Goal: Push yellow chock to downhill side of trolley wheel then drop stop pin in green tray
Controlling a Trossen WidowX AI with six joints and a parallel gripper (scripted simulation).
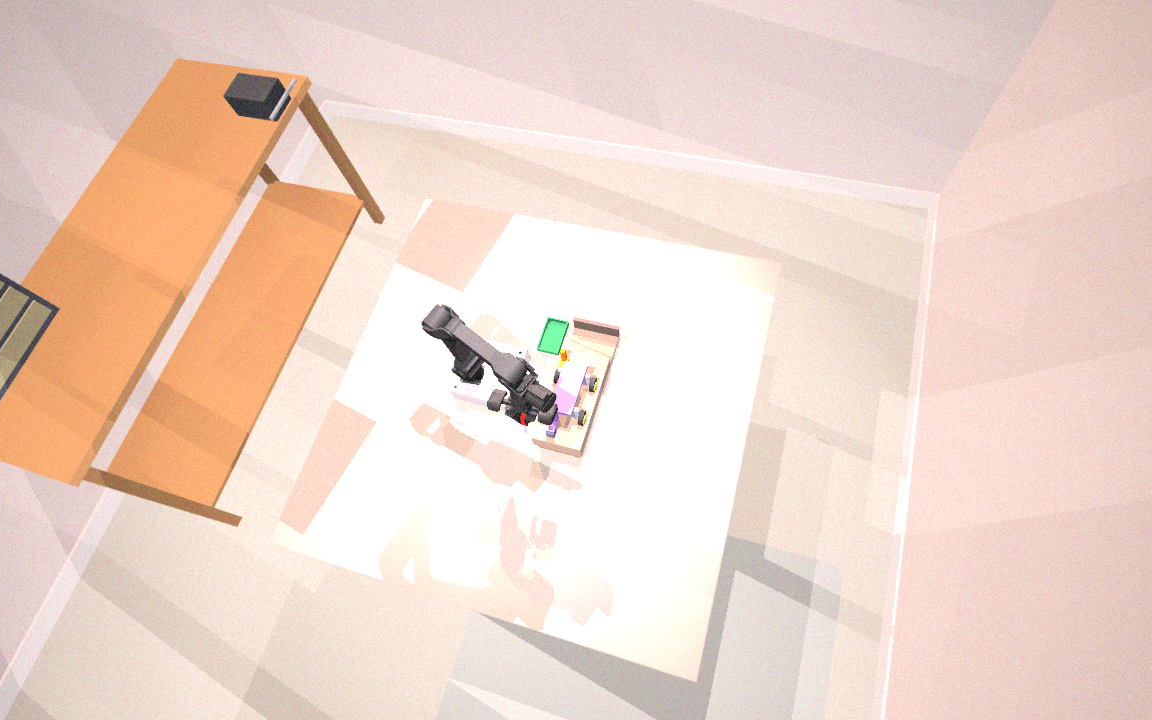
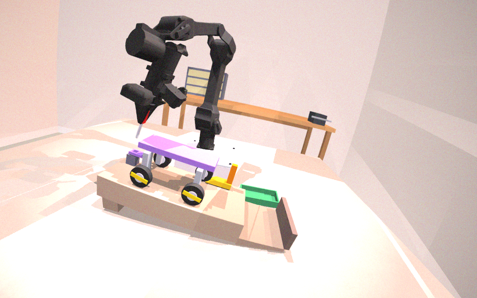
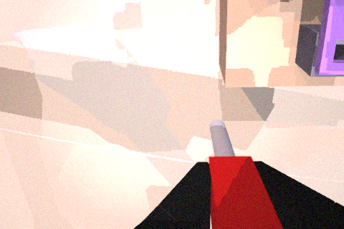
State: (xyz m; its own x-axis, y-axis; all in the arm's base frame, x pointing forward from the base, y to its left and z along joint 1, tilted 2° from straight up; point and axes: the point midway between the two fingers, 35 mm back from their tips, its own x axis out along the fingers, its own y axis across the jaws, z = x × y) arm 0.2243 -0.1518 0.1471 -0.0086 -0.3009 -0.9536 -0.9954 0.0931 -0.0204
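Right now my gripper tip is 20 mm past the green tray, 360 mm to the right of it and 180 mm above it. The rest, counted from my gripper tip: tan ramp (100 mm ahead, 130 mm to the left, 130 mm below); trolley (90 mm ahead, 130 mm to the left, 60 mm below); red-headed stop pin (right at my gripper tip).
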